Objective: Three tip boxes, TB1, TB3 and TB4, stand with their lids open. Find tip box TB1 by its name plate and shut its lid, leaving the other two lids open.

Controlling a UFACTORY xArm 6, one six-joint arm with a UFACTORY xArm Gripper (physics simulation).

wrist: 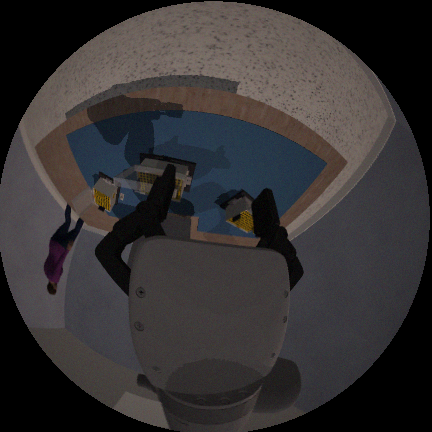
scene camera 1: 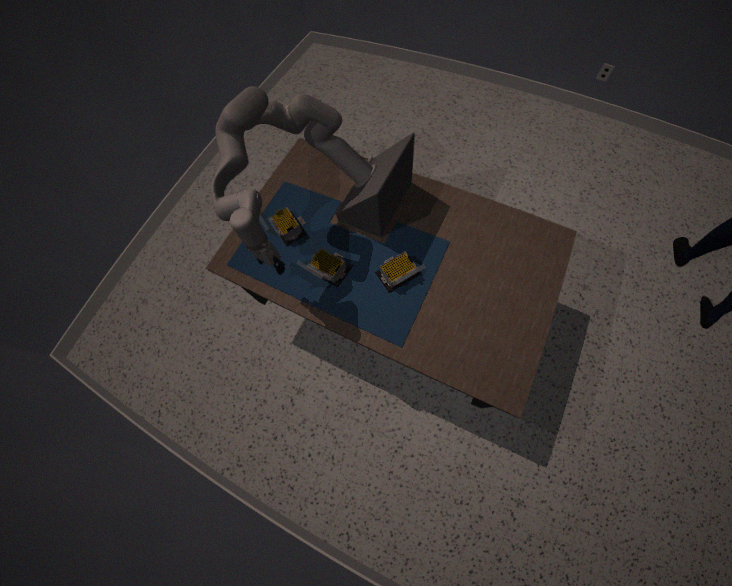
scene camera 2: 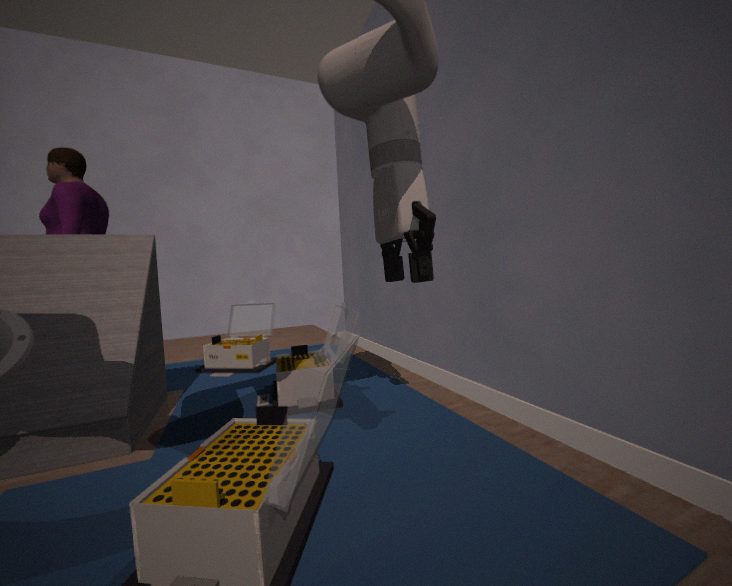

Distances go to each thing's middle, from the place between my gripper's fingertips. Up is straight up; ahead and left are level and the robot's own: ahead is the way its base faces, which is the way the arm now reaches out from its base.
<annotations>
Now: the tip box TB1 (scene camera 2: 232, 472) 26 cm behind my hand, 12 cm to the right of it and 12 cm below it.
</annotations>
